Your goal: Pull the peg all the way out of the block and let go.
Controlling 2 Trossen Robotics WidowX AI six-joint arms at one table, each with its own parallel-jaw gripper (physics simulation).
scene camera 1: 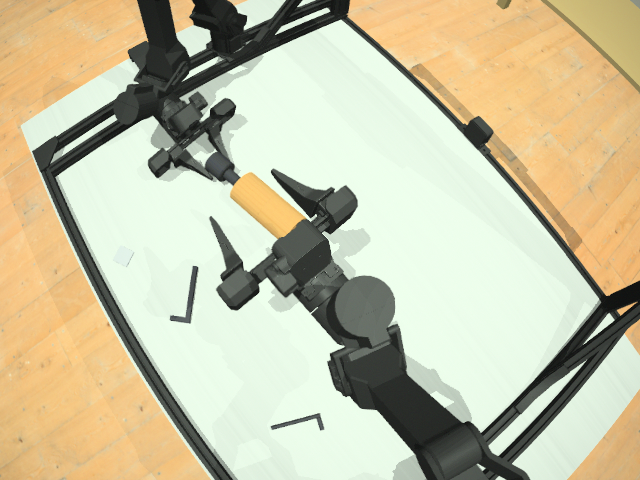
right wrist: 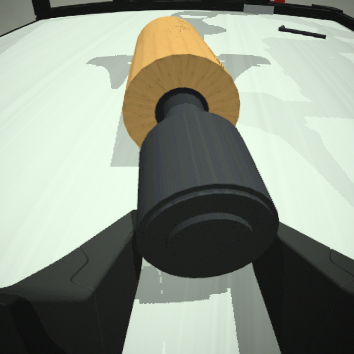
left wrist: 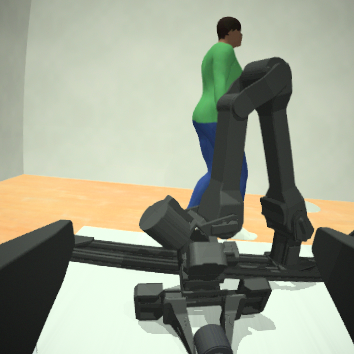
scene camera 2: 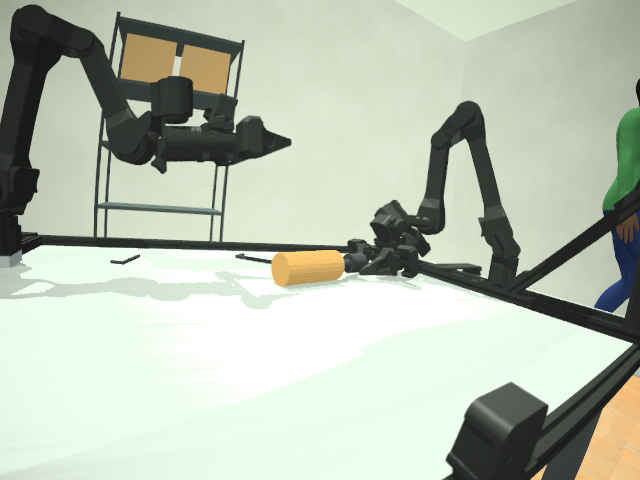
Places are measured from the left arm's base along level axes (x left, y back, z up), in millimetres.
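Where they show: left gripper, between the fingertips: [scene camera 1: 241, 193] [left wrist: 197, 237] [scene camera 2: 279, 145]; right gripper, between the fingertips: [scene camera 1: 221, 171] [right wrist: 196, 222] [scene camera 2: 352, 271]; left arm's base, origin of its link: [right wrist: 256, 3]; right arm's base, origin of its link: [scene camera 1: 225, 44] [left wrist: 282, 258] [scene camera 2: 500, 284].
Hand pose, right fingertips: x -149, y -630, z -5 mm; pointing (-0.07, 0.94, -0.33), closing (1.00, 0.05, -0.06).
Things, the pixels of their top centre, and the offset from my right fingertips. "*": a spot on its surface instead. Level surfaces: height alone.
- block, centre of its top: [right wrist: 171, 26] [scene camera 1: 267, 199] [scene camera 2: 310, 250] dz +44, dx -14, dy +113 mm
- dark grey peg, centre of its top: [right wrist: 185, 81] [scene camera 1: 235, 175] [scene camera 2: 340, 253] dz +37, dx -5, dy +40 mm
- pale square, a spot on its surface: [scene camera 1: 123, 256] * dz -11, dx +228, dy +7 mm
- white table, height of its surface: dz -14 mm
- black camera-like box, a spot on its surface: [scene camera 2: 498, 428] [scene camera 1: 492, 132] * dz +36, dx -437, dy +267 mm
The block [scene camera 1: 266, 204] [scene camera 2: 310, 267] [right wrist: 170, 42] is an orange wooden cylinder lying on its side. The dark grey peg [scene camera 1: 219, 164] [scene camera 2: 354, 262] [left wrist: 212, 339] [right wrist: 200, 155] has a thick head outside the block, and its thinner shaft enters the hole in the block's end. How deep the shaft reaches is hidden. My right gripper [scene camera 1: 219, 168] [right wrist: 196, 222] is shut on the peg's head, one finger on each side. My left gripper [scene camera 1: 241, 194] [scene camera 2: 290, 141] is open and empty, high above the block. The block does not show in the left wrist view.
Two black L-shaped pieces [scene camera 1: 191, 294] [scene camera 1: 297, 421] and a pale square [scene camera 1: 123, 256] lie on the white table [scene camera 1: 413, 232]. A black frame [scene camera 1: 111, 299] runs along the table's edges. A black camera-like box [scene camera 1: 478, 131] [scene camera 2: 498, 428] is on the frame.
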